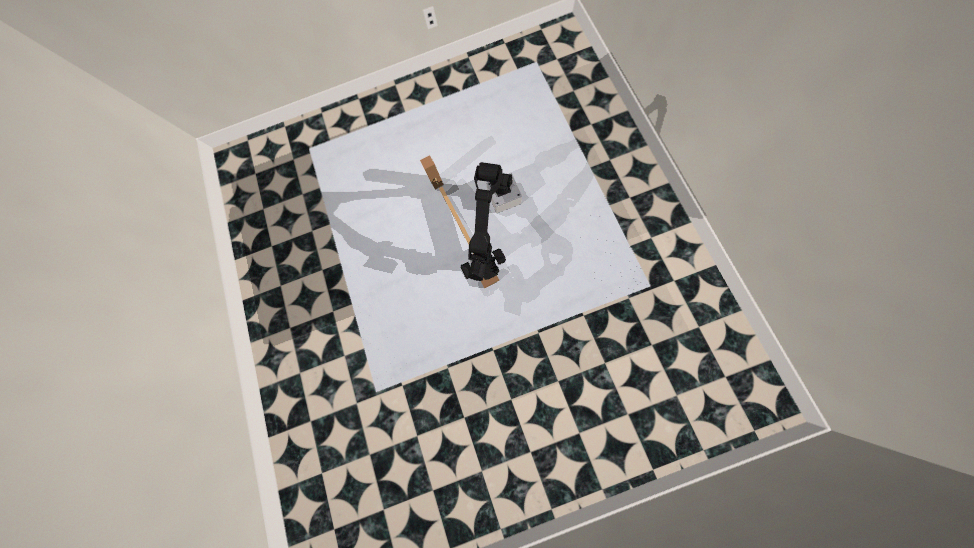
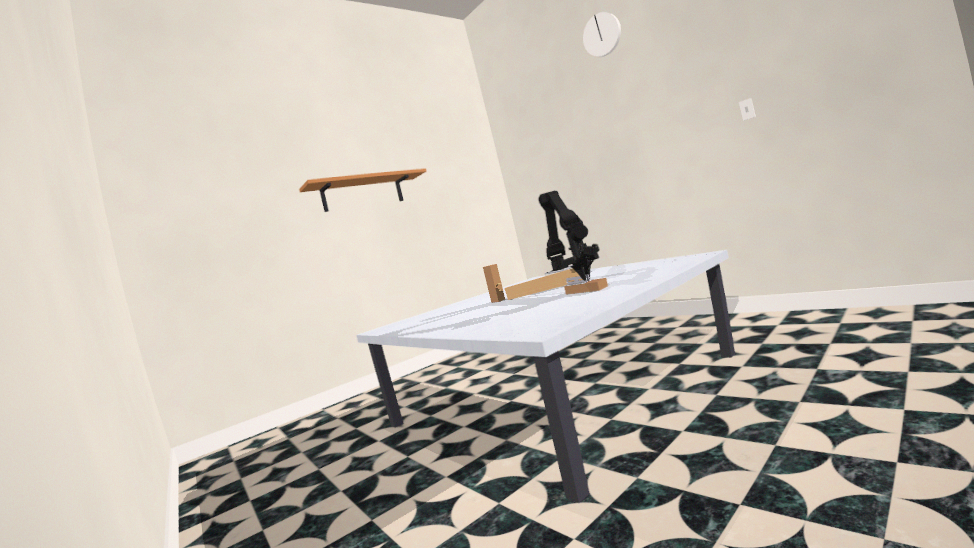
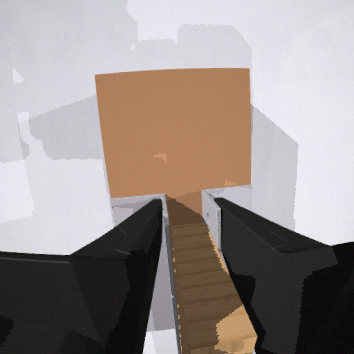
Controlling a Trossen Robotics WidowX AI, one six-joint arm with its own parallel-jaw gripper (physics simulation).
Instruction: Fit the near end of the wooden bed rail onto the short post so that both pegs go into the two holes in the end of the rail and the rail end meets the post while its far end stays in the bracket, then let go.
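Frame: origin at the arm's base, x right, y ahead, z up, level; metres.
Where they show: gripper, between the fingertips: [image 2: 586, 279] [image 3: 187, 206]; arm's base, origin of its link: [image 1: 502, 188] [image 2: 559, 269].
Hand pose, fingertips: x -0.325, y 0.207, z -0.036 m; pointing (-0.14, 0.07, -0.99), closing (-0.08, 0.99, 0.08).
Observation:
Things, the pixels of their top centre, and the offset from my fingertips. "pt": a spot on its surface instead. Level surfaces: height alone.
- tall post, a spot on its surface: [image 1: 430, 167] pt dx +0.488, dy +0.066, dz +0.128 m
- short post, a spot on its surface: [image 3: 175, 130] [image 1: 488, 277] pt dx -0.037, dy -0.008, dz -0.009 m
- dark bracket, a spot on its surface: [image 1: 436, 182] pt dx +0.483, dy +0.071, dz +0.011 m
- white table, height of its surface: dz -0.044 m
The wooden rail [image 1: 455, 214] [image 2: 541, 283] [image 3: 205, 285] runs from the tall post [image 1: 430, 167] [image 2: 492, 282] towards the short post [image 1: 490, 281] [image 2: 585, 286] [image 3: 175, 130]. Its far end is at the dark bracket [image 1: 436, 182] on the tall post; how it sits there is too small to tell. My gripper [image 3: 187, 206] is shut on the rail close to its near end, with one finger on each side. The fingertips are right beside the short post's inner side. The rail end is in line with that side; the pegs and holes are hidden, and I cannot tell whether the end touches.
The arm's grey base plate [image 1: 508, 200] stands on the white table [image 1: 401, 340] [image 2: 463, 337], to the side of the rail. The arm reaches from there over the rail's near end. Arm shadows cross the table. A wall shelf [image 2: 364, 179] is far behind.

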